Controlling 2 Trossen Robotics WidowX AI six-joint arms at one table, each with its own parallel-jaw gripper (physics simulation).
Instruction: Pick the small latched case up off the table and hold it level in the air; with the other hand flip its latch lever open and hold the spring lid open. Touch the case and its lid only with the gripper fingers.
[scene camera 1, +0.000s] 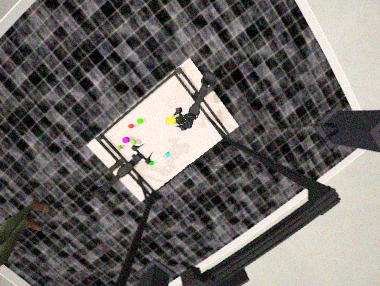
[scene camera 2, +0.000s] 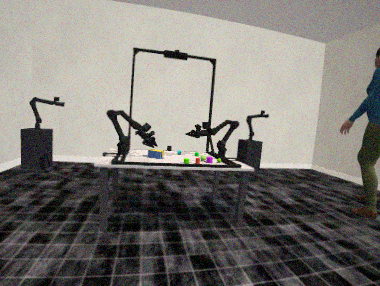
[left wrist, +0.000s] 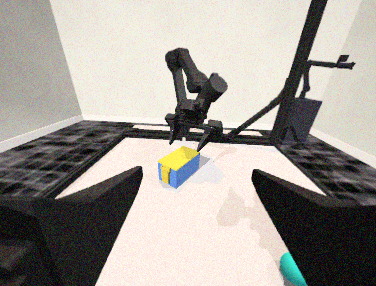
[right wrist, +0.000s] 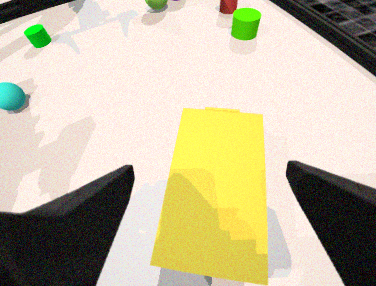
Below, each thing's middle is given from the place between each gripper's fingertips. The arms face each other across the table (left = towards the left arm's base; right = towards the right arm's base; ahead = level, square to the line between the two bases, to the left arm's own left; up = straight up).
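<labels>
Counting from my left hand, I find the small case (right wrist: 214, 215) 20 mm ahead of it and 270 mm to the right of it, and also 180 mm below it.
From my right hand, the case is 1 cm ahead of it and 6 cm below it.
</labels>
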